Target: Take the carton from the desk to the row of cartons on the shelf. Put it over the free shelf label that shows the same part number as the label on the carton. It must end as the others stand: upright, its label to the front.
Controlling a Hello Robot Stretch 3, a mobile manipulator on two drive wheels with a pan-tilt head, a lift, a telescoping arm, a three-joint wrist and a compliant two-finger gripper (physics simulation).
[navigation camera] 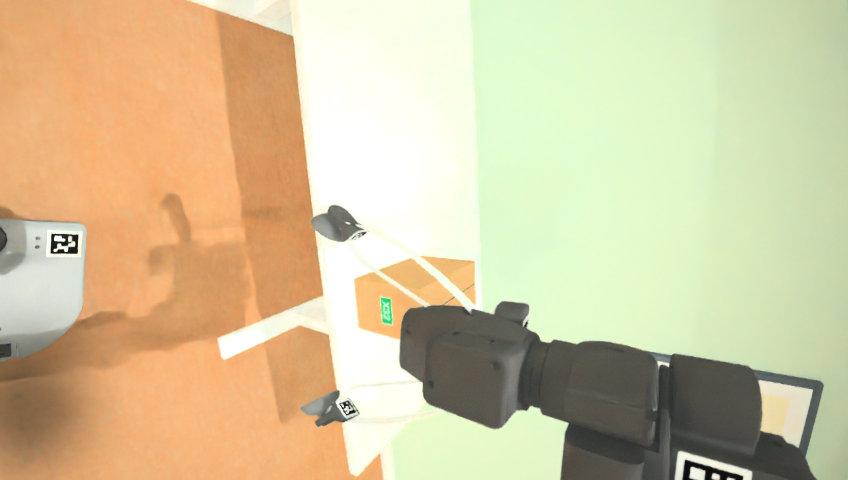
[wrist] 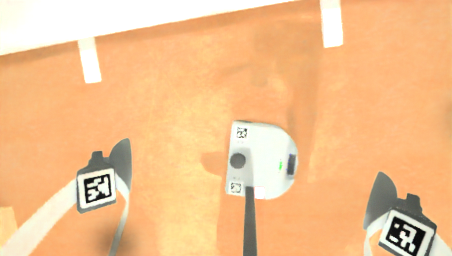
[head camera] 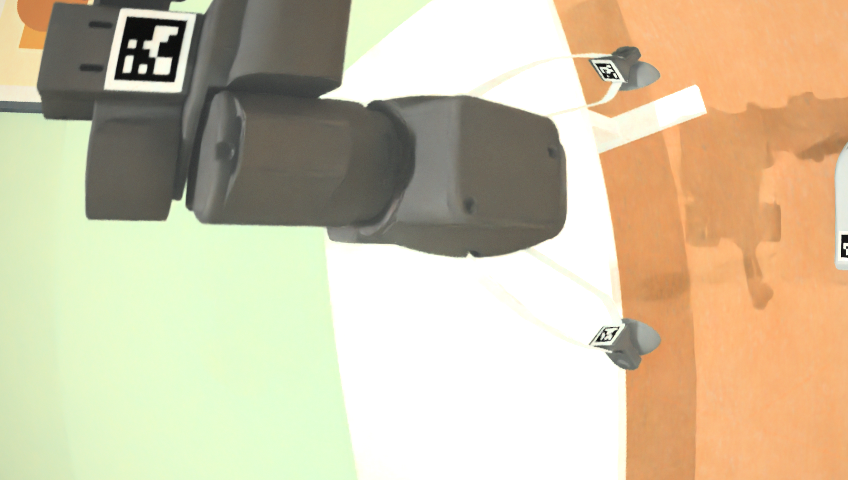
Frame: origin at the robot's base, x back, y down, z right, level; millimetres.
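Seen in the pictures: gripper, fingertip midpoint: point(navigation camera: 314, 312) point(wrist: 245, 174) point(head camera: 654, 205); robot's base, link origin: point(wrist: 239, 152).
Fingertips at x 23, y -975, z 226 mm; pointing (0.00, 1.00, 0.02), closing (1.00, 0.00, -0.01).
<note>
Offsets run from my fingertips to a thing's middle. Level surfaces: height alone.
The brown carton {dx +47, dy +165, dz +439 mm} point(navigation camera: 371, 297) stands on the white desk {dy +255 mm} point(head camera: 476, 368) point(navigation camera: 392, 148) point(wrist: 100, 20) in the navigation view. Its green label {dx +73, dy +165, dz +317 mm} point(navigation camera: 386, 310) reads X32 and faces the desk's front edge. The gripper body covers the carton's lower right part there. The carton does not show in the head and wrist views. My gripper point(head camera: 639, 208) point(navigation camera: 327, 317) point(wrist: 245, 174) is open, its two fingers wide apart with no carton between them. Its body is over the desk and its fingertips reach to about the front edge. The shelf, its labels and the row of cartons do not show.
My base point(head camera: 842, 208) point(navigation camera: 47, 291) point(wrist: 270, 160) is on the orange floor, in front of the desk. White desk feet point(head camera: 681, 110) point(navigation camera: 243, 343) point(wrist: 90, 62) stick out over the floor. A green wall point(head camera: 178, 356) point(navigation camera: 595, 148) with a framed picture point(head camera: 32, 59) point(navigation camera: 776, 413) rises behind the desk.
</note>
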